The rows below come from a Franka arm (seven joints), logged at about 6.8 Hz.
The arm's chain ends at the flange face. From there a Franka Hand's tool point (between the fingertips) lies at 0.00 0.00 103.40 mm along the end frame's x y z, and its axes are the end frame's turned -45 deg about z.
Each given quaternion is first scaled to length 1.
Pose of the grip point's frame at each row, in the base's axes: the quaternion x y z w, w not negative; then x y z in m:
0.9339 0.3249 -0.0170 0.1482 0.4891 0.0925 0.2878
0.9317 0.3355 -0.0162 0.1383 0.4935 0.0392 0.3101
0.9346 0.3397 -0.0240 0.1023 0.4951 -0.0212 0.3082
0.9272 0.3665 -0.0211 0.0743 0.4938 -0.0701 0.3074
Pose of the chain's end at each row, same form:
0.9872 -0.0572 0.0410 0.1434 0.4824 0.1223 0.3866
0.9892 -0.0466 0.0380 0.1340 0.4870 0.0670 0.4095
0.9935 -0.0438 0.0170 0.1037 0.4926 0.0003 0.4093
0.9969 -0.0162 0.0089 0.0767 0.4922 -0.0543 0.4096

